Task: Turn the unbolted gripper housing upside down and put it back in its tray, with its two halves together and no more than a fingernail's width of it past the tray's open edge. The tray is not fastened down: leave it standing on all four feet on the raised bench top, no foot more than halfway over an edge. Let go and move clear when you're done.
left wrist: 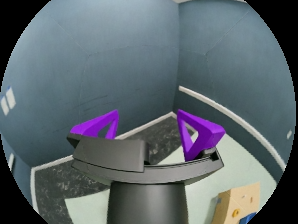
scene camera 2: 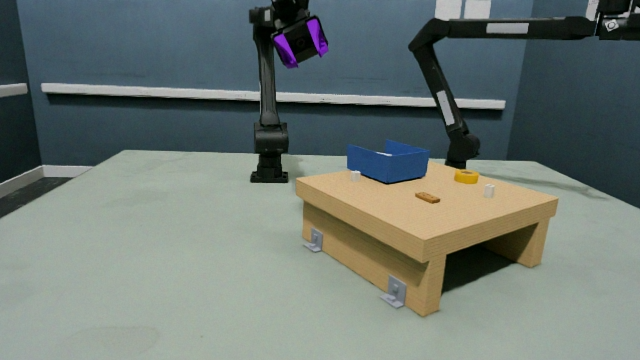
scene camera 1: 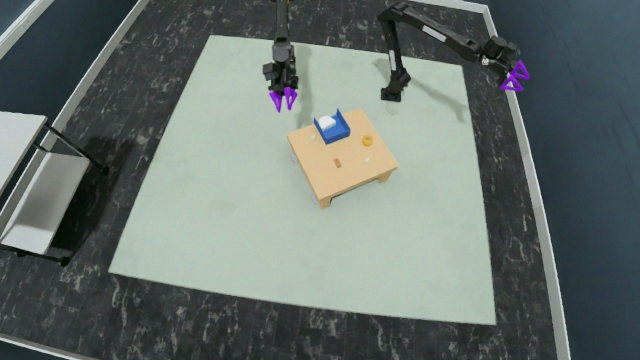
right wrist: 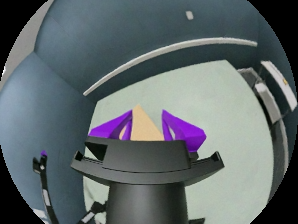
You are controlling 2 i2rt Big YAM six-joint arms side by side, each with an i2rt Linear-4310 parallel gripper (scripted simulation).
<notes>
I see my left gripper [left wrist: 147,113], my right gripper [scene camera 2: 308,59] and a blue tray [scene camera 2: 407,162].
My right gripper shows as well in the right wrist view [right wrist: 147,113]. The right wrist view does not show the blue tray, which is hidden by my right gripper.
</notes>
